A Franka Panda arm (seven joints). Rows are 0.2 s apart.
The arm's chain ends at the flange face. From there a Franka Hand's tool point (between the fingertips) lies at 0.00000 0.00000 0.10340 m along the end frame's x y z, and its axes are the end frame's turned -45 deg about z.
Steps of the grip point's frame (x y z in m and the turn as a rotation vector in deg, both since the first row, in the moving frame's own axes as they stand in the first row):
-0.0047 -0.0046 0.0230 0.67 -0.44 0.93
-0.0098 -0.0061 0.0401 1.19 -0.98 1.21
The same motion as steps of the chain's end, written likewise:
-0.0052 0.0004 0.0230 0.16 -0.78 0.93
-0.0085 0.0029 0.0401 0.15 -1.53 1.21

